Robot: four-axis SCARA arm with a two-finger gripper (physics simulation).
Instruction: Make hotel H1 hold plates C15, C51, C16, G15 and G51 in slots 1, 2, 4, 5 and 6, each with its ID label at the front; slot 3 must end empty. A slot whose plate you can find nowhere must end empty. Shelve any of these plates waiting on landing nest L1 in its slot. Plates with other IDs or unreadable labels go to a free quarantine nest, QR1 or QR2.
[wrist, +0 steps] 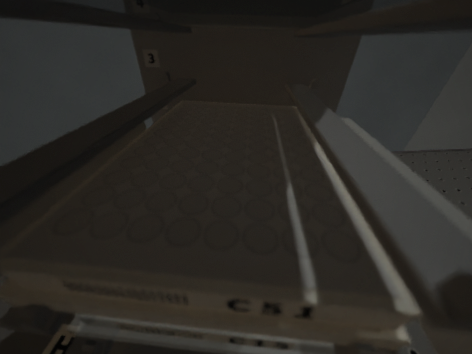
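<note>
Plate C51 shows large in the wrist view, roughly level inside hotel H1, its ID label facing the front. My gripper is shut on plate C51; its fingers are dark and barely show at the lower left and lower right. Directly below, the front edge of another plate shows at the bottom; its partly hidden label seems to read C15. The slot number 3 is on the back panel, above the far end of plate C51. Whether C51 touches its ledges cannot be told.
A left ledge and a right ledge run along the plate's sides. Higher ledges stand above, near the slot number 4. A perforated surface shows at the right. The scene is dark.
</note>
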